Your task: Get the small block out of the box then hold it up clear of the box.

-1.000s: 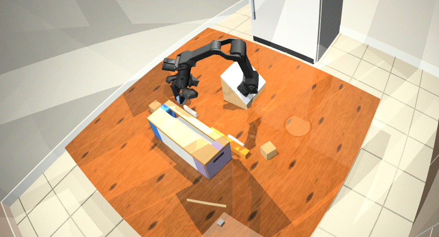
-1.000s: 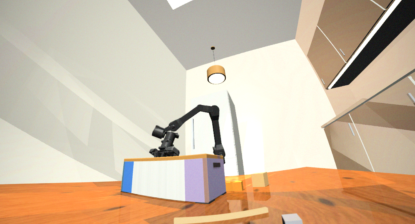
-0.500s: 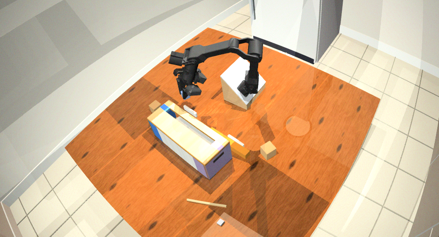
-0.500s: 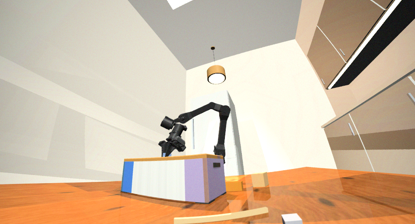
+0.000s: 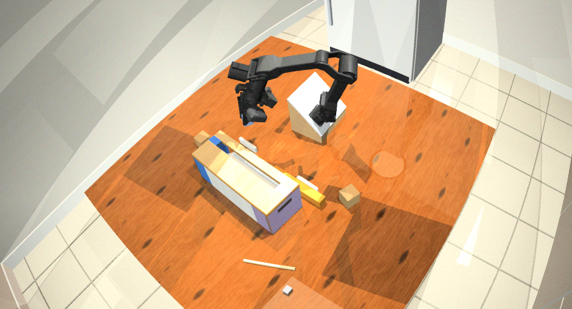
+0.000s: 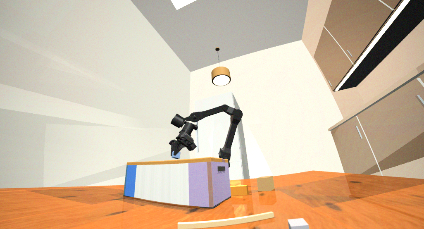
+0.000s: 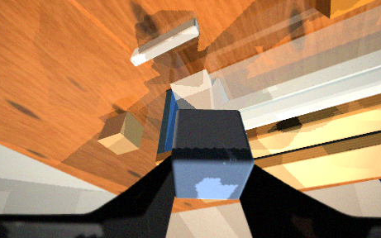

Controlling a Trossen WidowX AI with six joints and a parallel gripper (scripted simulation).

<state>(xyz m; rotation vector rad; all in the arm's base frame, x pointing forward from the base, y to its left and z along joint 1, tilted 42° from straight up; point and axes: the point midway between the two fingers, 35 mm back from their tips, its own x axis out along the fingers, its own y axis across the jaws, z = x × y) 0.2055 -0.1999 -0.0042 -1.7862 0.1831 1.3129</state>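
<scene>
Now: the blue block 10 mm to the left of my gripper tip and 10 mm behind it. From my gripper tip the other things lie so: box (110 mm below, 100 mm to the left, 100 mm ahead); then yellow bar (240 mm to the left, 160 mm below, 50 mm ahead); then thin stick (340 mm ahead, 320 mm to the left, 170 mm below).
</scene>
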